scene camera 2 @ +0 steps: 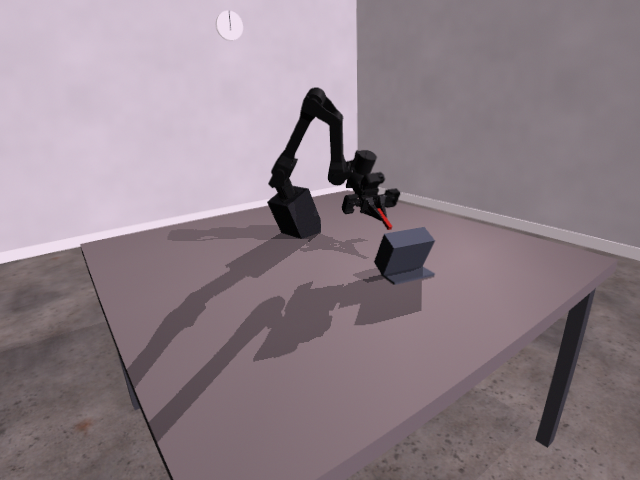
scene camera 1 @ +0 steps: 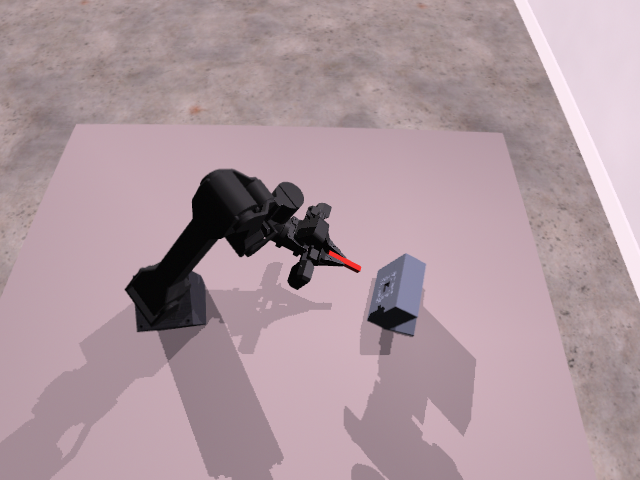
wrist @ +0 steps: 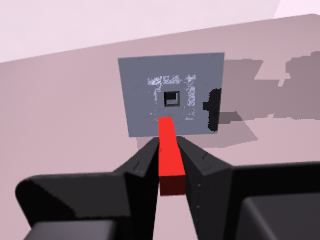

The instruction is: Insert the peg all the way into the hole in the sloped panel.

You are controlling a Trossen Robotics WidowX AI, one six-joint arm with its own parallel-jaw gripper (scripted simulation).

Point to a red peg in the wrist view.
171, 171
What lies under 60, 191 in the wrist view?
My gripper.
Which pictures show my gripper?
Scene camera 2, scene camera 1 and the wrist view: all of them.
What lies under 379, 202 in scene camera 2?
My gripper.
